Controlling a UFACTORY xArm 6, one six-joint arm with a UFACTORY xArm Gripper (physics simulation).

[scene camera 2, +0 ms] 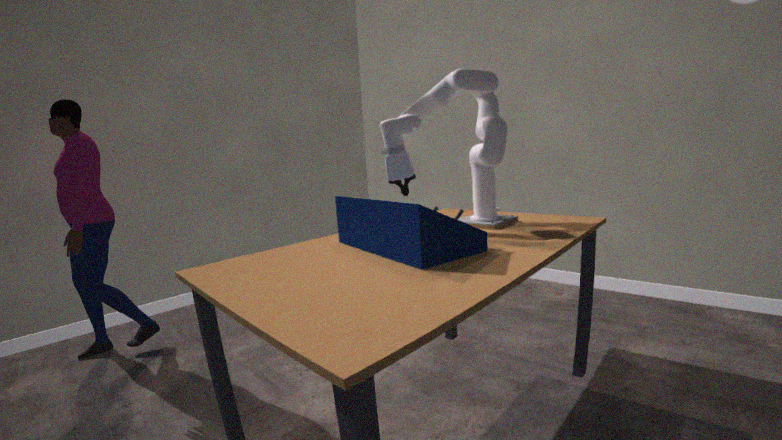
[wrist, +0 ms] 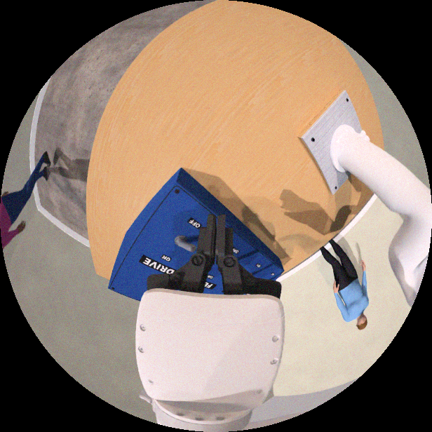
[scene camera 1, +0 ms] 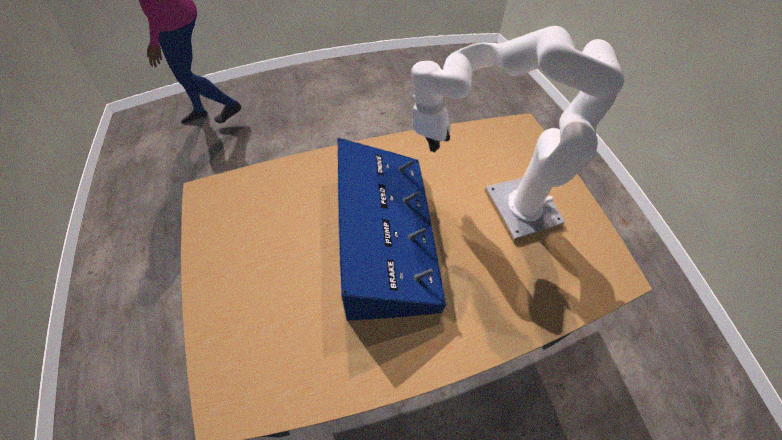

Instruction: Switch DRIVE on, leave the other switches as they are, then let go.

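Pixels of known places: gripper, between the fingertips: (scene camera 2: 405,195) (scene camera 1: 434,149); arm's base, origin of its link: (scene camera 2: 485,218) (scene camera 1: 525,205).
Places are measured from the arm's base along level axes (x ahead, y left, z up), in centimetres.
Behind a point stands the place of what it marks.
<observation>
A blue sloped switch box (scene camera 1: 360,240) @(x 56.3, y 7.7, z 13.1 cm) (scene camera 2: 377,225) @(x 60.3, y 1.0, z 7.5 cm) (wrist: 145,232) stands on the table. Its DRIVE lever (scene camera 1: 406,165) @(x 36.9, y -16.9, z 9.2 cm) (wrist: 185,243) leans toward the edge nearest the arm's base, the side marked OFF. The FEED lever (scene camera 1: 411,197) @(x 39.0, y -5.1, z 9.1 cm), PUMP lever (scene camera 1: 416,233) @(x 41.2, y 6.6, z 9.1 cm) and BRAKE lever (scene camera 1: 423,275) @(x 43.1, y 18.7, z 9.0 cm) lean the same way. My gripper (scene camera 1: 433,148) @(x 27.6, y -18.8, z 12.5 cm) (scene camera 2: 404,192) @(x 27.6, y -18.8, z 12.5 cm) (wrist: 216,222) is shut with nothing between its fingers. It hangs above the DRIVE end of the box, apart from it in the second scene view. In the wrist view the fingers stand beside the DRIVE lever and partly hide the FEED area.
The wooden table (scene camera 1: 257,273) @(x 86.3, y 2.6, z -2.1 cm) (scene camera 2: 306,306) @(x 97.7, y 19.7, z -2.1 cm) (wrist: 225,90) carries the arm's grey base plate (scene camera 1: 500,202) @(x 8.3, y -3.2, z 0.0 cm) (wrist: 320,145) beyond the low side of the box. A person in a magenta top (scene camera 1: 172,10) (scene camera 2: 79,175) is on the floor past the table; a person in blue (wrist: 352,297) shows in the wrist view.
</observation>
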